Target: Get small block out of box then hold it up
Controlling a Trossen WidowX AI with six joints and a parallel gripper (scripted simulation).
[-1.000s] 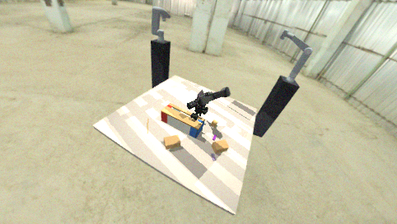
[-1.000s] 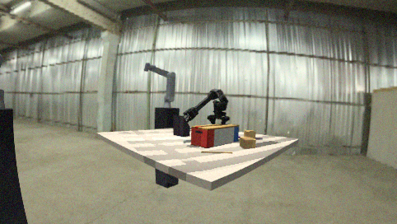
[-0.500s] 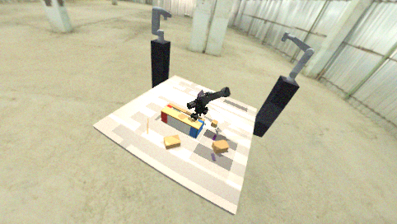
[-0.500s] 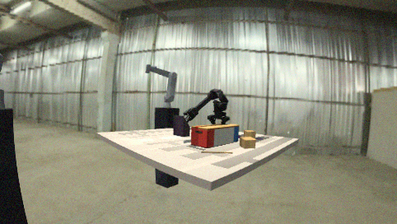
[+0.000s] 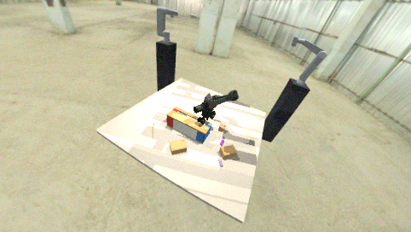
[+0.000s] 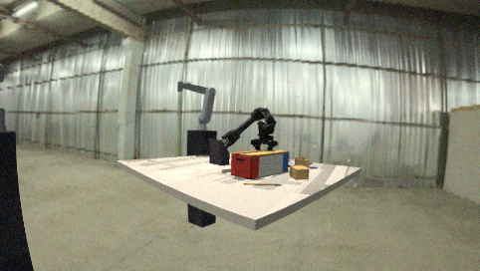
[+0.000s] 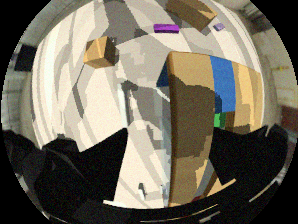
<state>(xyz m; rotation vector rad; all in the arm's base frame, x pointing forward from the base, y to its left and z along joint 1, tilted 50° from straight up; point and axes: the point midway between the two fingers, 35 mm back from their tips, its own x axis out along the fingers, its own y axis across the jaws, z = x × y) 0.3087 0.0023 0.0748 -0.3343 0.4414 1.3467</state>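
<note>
Right now my gripper tip is 7 cm short of the green block. From my gripper tip the other things lie so: thin stick: 40 cm to the right, 23 cm ahead, 9 cm below; then clear-fronted box: 13 cm to the right, 3 cm below, 2 cm ahead.
</note>
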